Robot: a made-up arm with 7 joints. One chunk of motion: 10 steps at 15 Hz.
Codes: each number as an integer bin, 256 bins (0 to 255) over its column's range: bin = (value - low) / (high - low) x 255, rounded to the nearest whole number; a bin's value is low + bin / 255 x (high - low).
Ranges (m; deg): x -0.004..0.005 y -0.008..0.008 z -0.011..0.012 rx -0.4..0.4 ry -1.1..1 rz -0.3..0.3
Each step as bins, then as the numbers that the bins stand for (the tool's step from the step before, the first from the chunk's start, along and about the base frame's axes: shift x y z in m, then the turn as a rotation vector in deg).
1 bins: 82 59 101 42 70 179
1 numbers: -0.00111 -0.00430 -0.00189 -0.268 -0.524 0.121
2 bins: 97 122 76 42 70 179
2 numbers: -0.00058 -0.00035 -0.00415 -0.268 -0.524 0.121
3 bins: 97 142 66 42 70 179
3 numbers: -0.00058 0.00091 -0.00505 -0.268 -0.524 0.121
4 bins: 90 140 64 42 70 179
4 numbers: -0.00082 0.00078 -0.00523 -0.268 -0.524 0.121
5 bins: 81 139 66 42 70 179
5 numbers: -0.00114 0.00072 -0.00505 -0.268 -0.524 0.121
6 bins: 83 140 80 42 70 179
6 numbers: -0.00107 0.00078 -0.00378 -0.268 -0.524 0.121
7 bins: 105 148 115 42 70 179
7 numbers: -0.00029 0.00129 -0.00063 -0.268 -0.524 0.121
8 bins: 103 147 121 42 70 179
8 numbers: -0.00036 0.00122 -0.00009 -0.268 -0.524 0.121
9 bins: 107 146 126 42 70 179
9 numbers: -0.00022 0.00116 0.00036 -0.268 -0.524 0.121
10 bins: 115 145 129 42 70 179
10 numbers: 0.00006 0.00110 0.00064 -0.268 -0.524 0.121
